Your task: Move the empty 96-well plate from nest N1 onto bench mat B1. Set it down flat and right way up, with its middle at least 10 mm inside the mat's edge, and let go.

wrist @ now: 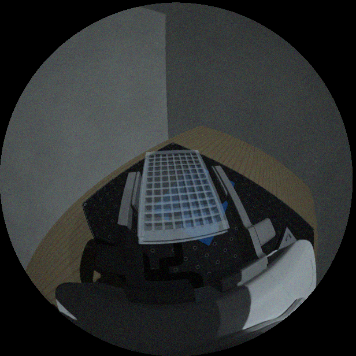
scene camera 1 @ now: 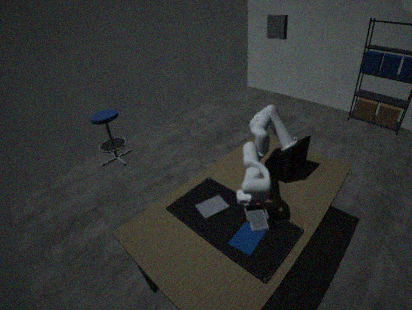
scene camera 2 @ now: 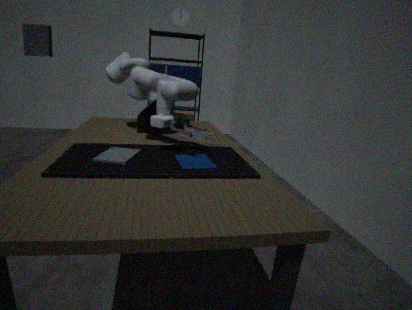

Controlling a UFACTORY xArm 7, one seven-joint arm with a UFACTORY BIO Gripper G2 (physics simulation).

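Places are measured from the arm's base along level axes (x left, y ahead, z down), in centimetres.
Pixels of known places: end effector, tool point: [scene camera 1: 257,217] [scene camera 2: 193,131]; arm's base, origin of the base link: [scene camera 1: 289,146] [scene camera 2: 156,99].
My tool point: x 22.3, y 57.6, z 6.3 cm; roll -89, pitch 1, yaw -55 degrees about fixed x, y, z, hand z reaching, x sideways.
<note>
Ahead of a thing's pixels: the offset from my tool point to its top centre. Level surfaces: height alone.
My gripper [scene camera 1: 257,216] [scene camera 2: 198,133] [wrist: 176,174] is shut on the clear 96-well plate {dz -0.1, dx +1.0, dy +0.7 cm} [scene camera 1: 258,221] [scene camera 2: 204,135] [wrist: 181,197], one finger along each long side. The plate is right way up, wells facing up, and is held in the air above the board; a slight tilt cannot be judged. In scene camera 1 it overlaps the back corner of the blue bench mat B1 {dz +9.8 cm} [scene camera 1: 247,241] [scene camera 2: 195,161] [wrist: 205,241]. Blue shows through its wells in the wrist view. A flat pale grey piece, which looks like nest N1 {dz +8.5, dx -27.8, dy +6.9 cm} [scene camera 1: 212,206] [scene camera 2: 117,155] [wrist: 287,238], carries no plate.
The black perforated board {dz +10.0 cm} [scene camera 1: 277,252] [scene camera 2: 150,167] [wrist: 215,257] lies under the mat and the grey piece, on the wooden table {dz +11.3 cm} [scene camera 1: 165,240] [scene camera 2: 160,210] [wrist: 250,155]. A dark block [scene camera 1: 292,160] [scene camera 2: 146,119] stands by the arm's base. A blue stool [scene camera 1: 104,117] and a shelf rack [scene camera 1: 358,85] [scene camera 2: 201,75] stand away from the table.
</note>
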